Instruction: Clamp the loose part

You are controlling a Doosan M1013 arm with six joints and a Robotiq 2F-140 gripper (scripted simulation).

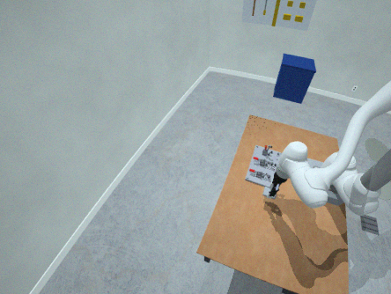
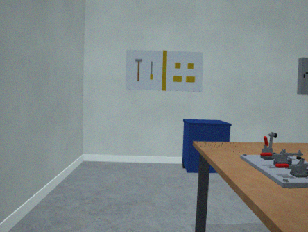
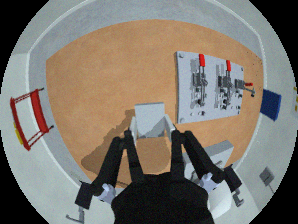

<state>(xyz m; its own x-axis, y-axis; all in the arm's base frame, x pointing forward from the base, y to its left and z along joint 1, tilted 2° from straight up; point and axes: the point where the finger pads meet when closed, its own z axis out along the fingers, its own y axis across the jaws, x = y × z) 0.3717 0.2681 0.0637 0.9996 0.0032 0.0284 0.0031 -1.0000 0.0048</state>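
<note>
The grey part is 3 cm below my hand. From my hand the other things lie so: grey fixture plate: 27 cm to the right, 12 cm below, 6 cm ahead.
</note>
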